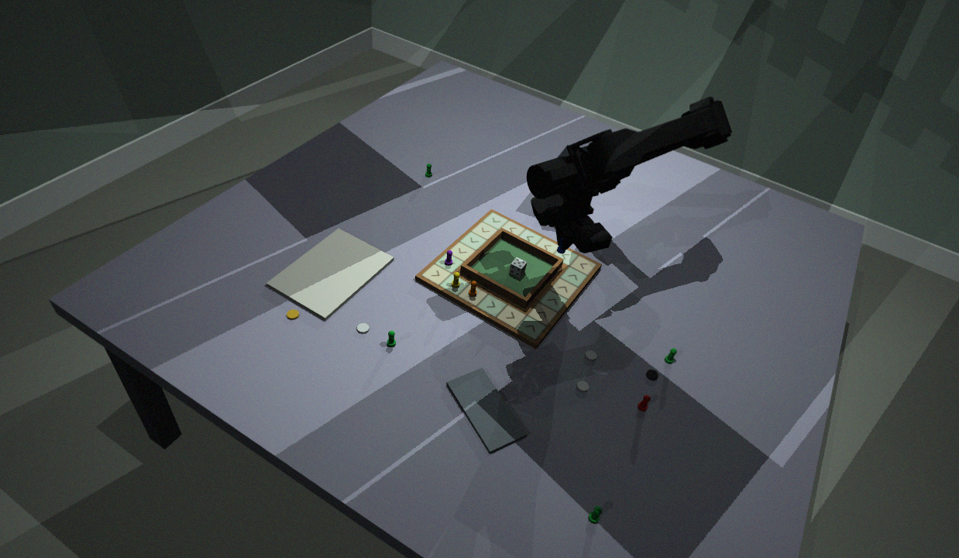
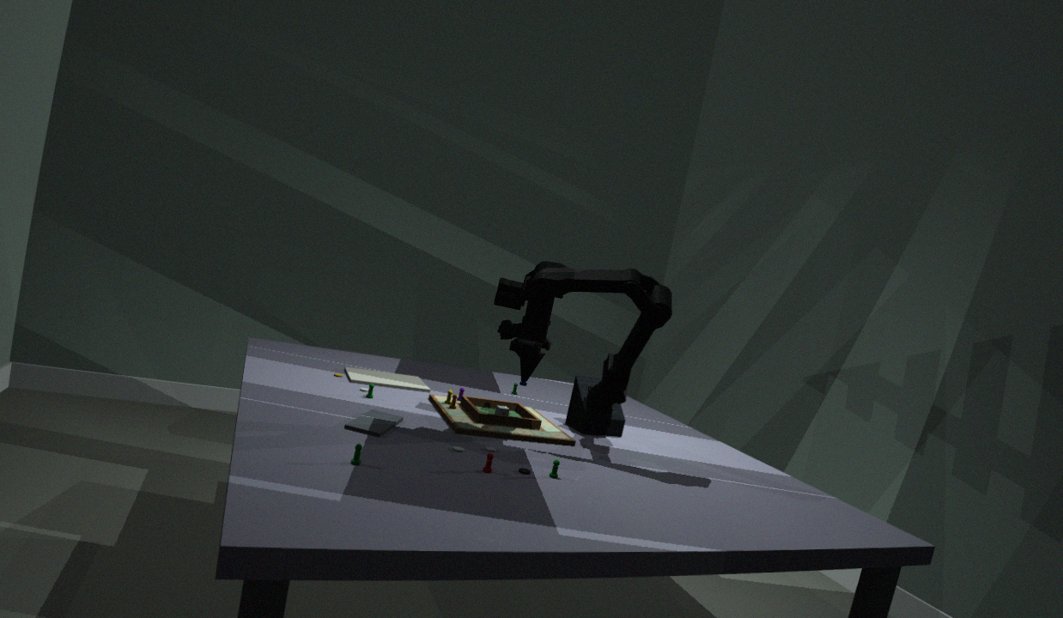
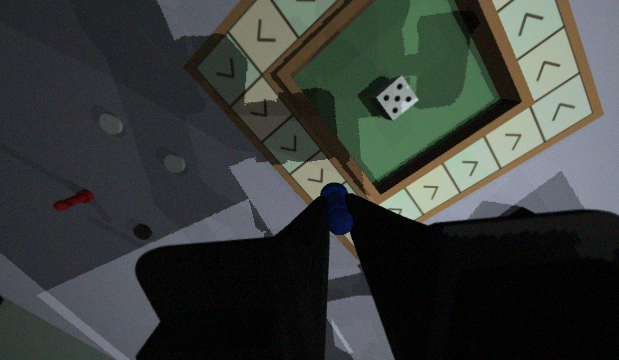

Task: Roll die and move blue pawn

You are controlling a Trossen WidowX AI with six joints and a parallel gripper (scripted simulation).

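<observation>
Right now my gripper tip is 100 mm above the white die and 80 mm to the left of it. Round my gripper tip: yellow pawn 160 mm to the right, 120 mm ahead, 100 mm below; orange pawn 120 mm to the right, 120 mm ahead, 100 mm below; blue pawn 10 mm above.
</observation>
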